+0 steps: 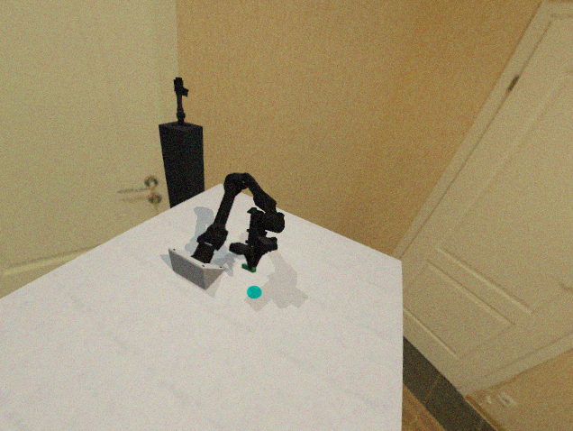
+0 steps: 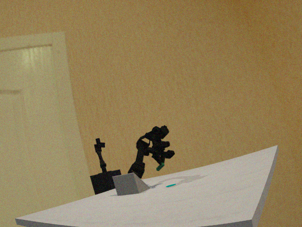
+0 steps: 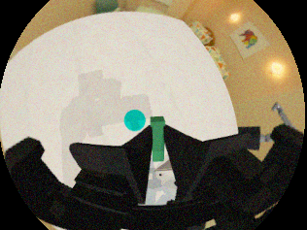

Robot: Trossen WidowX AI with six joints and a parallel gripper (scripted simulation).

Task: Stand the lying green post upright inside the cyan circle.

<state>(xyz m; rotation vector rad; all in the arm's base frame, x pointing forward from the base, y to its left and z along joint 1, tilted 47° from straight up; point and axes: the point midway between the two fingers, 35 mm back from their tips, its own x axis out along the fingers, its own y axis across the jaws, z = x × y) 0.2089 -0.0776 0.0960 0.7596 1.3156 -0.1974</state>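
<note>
Right now the green post is 2 cm behind my gripper tip, 1 cm to the left of it and 1 cm below it. The rest, counted from my gripper tip: cyan circle (2 cm ahead, 13 cm below).
</note>
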